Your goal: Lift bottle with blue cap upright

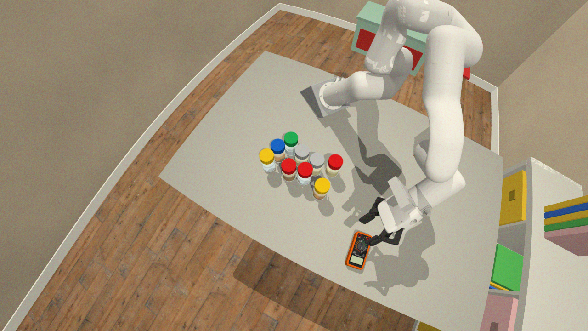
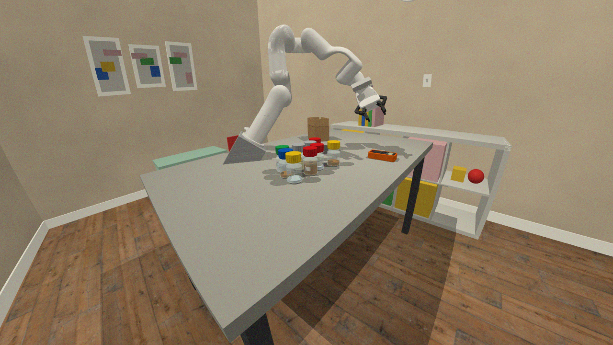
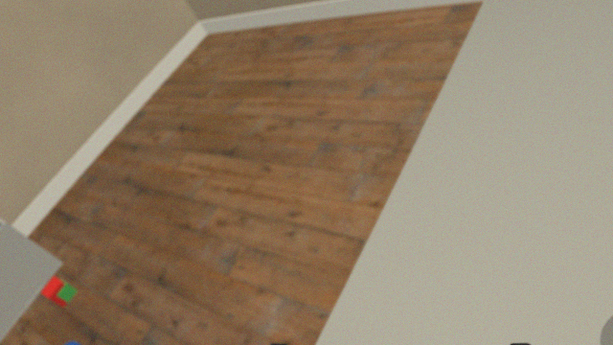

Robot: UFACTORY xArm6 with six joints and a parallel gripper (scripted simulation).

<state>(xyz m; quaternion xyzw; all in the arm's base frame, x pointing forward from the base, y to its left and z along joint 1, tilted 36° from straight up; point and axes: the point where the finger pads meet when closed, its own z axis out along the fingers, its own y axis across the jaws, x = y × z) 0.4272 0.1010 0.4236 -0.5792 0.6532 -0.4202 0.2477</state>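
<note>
The blue-capped bottle is 190 mm behind my hand, 390 mm to the right of it and 160 mm below it. Also, from my hand: orange multimeter: 30 mm ahead, 40 mm to the left, 200 mm below; then grey-capped bottle: 210 mm behind, 290 mm to the right, 160 mm below.
</note>
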